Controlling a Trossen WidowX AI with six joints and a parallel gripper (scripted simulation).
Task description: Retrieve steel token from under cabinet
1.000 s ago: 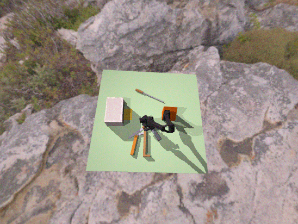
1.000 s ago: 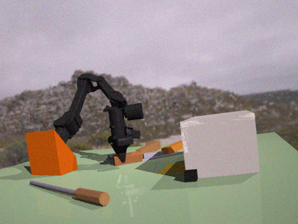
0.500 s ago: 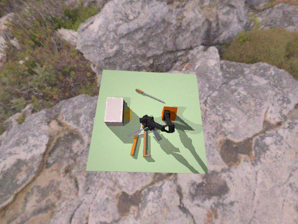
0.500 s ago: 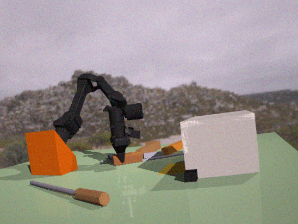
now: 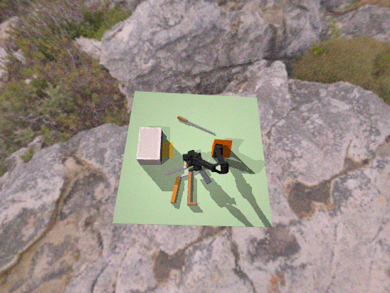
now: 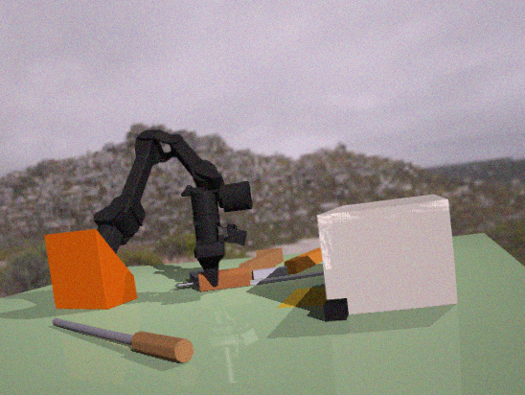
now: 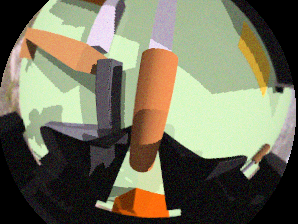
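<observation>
Now: gripper tip 10 cm to the right of the grey bar and 10 cm past it. Also, from my gripper tip: grey token 42 cm ahead, 6 cm to the right, 1 cm below; orange bar 26 cm to the left, 13 cm ahead, 1 cm above.
</observation>
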